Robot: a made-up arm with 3 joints. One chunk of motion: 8 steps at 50 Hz.
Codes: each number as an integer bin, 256 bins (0 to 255) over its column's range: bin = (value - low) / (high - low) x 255, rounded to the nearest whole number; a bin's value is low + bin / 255 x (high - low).
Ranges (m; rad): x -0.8..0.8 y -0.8..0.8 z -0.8..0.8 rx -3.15..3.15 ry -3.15..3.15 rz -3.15..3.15
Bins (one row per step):
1: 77 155 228 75 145 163
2: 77 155 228 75 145 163
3: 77 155 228 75 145 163
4: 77 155 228 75 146 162
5: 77 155 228 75 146 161
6: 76 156 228 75 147 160
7: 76 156 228 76 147 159
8: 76 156 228 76 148 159
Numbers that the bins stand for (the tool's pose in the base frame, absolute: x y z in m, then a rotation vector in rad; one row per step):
1: -0.3169 0.1725 0.6306 -1.2971 0.4324 0.8771
2: -0.3169 0.1725 0.6306 -1.2971 0.4324 0.8771
3: -0.3169 0.1725 0.6306 -1.2971 0.4324 0.8771
4: -0.3169 0.1725 0.6306 -1.2971 0.4571 0.8524
5: -0.3169 0.1725 0.6306 -1.2971 0.4571 0.8276
6: -0.3231 0.1788 0.6306 -1.2971 0.4818 0.8029
7: -0.3231 0.1788 0.6306 -1.2724 0.4818 0.7782
8: -0.3231 0.1788 0.6306 -1.2724 0.5065 0.7782

